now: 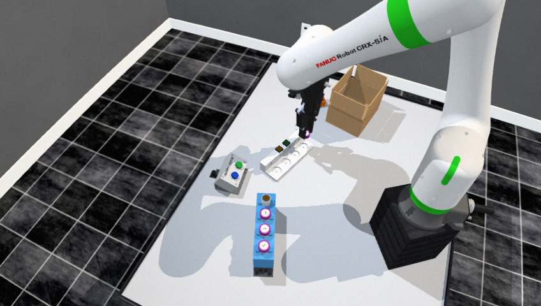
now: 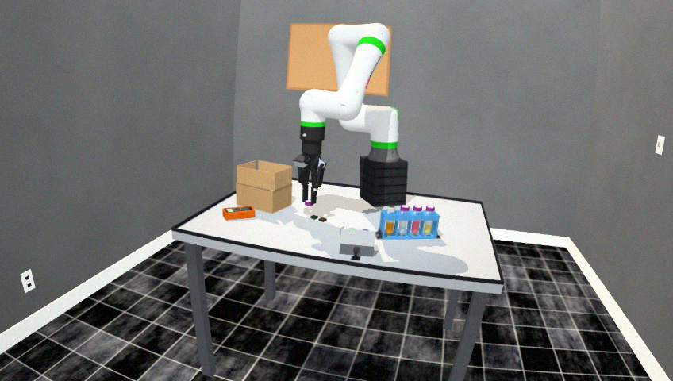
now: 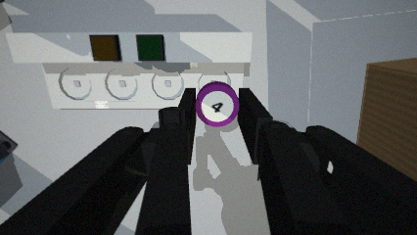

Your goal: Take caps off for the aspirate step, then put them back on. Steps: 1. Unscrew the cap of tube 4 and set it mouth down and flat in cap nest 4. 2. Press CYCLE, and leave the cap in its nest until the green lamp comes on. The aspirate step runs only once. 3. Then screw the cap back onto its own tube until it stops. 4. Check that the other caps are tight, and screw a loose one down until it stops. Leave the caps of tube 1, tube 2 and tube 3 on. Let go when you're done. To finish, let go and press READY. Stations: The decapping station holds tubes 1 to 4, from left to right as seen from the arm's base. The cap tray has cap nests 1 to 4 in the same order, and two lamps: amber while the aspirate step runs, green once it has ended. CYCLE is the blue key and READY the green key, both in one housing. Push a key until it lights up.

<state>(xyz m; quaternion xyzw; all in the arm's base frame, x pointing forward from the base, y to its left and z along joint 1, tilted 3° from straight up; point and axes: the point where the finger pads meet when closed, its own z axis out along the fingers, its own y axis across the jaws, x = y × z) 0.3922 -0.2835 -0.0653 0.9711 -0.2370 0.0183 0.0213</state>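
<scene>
My gripper is now 230 mm to the right of the blue cycle key, 200 mm short of it and 50 mm above it. The rest, counted from my hand: green ready key 200 mm ahead, 190 mm to the left, 50 mm below; orange multimeter 290 mm to the right, 100 mm below, 10 mm ahead; grey key housing 220 mm ahead, 210 mm to the left, 60 mm below.
</scene>
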